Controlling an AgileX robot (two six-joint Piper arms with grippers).
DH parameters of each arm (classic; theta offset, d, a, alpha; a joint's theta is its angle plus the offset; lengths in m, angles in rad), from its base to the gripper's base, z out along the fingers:
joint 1: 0 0.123 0 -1.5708
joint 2: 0.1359 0 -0.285 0
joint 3: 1.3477 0 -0.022 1.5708
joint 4: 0 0.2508 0 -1.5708
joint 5: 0 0 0.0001 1.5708
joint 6: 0 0.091 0 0
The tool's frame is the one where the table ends.
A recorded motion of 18 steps. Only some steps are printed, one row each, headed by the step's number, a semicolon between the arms.
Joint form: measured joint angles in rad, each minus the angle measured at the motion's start. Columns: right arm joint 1, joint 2, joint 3, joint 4, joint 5, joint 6; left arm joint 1, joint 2, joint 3, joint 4, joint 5, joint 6.
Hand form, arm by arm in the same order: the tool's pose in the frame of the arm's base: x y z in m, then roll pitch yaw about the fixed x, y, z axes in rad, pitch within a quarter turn. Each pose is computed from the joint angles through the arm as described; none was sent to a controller.
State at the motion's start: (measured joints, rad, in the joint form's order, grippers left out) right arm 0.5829 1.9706 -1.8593 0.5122 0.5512 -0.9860; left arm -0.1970 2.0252 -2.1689 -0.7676 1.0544 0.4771
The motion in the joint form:
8: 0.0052 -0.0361 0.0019 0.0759 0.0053 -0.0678; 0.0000 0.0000 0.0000 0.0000 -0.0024 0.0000
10: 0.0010 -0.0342 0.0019 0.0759 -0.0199 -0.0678; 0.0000 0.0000 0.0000 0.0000 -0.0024 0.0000
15: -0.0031 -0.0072 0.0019 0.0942 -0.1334 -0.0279; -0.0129 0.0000 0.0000 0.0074 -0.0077 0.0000
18: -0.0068 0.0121 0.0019 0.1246 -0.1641 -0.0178; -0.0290 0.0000 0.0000 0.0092 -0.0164 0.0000
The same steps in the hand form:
8: 0.3718 0.2800 0.3584 -2.4671 0.9864 -1.4584; 0.4351 -0.1428 0.3935 -2.5263 0.9198 2.9040
10: 0.3749 0.2785 0.3592 -2.4362 0.9951 -1.4508; 0.4351 -0.1428 0.3935 -2.5263 0.9198 2.9040
15: 0.3878 0.2792 0.3544 -2.3867 1.0687 -1.4916; 0.4338 -0.1479 0.3934 -2.5371 0.9234 2.8878
18: 0.3939 0.2803 0.3478 -2.4227 1.1041 -1.5494; 0.4320 -0.1547 0.3937 -2.5382 0.9297 2.8771

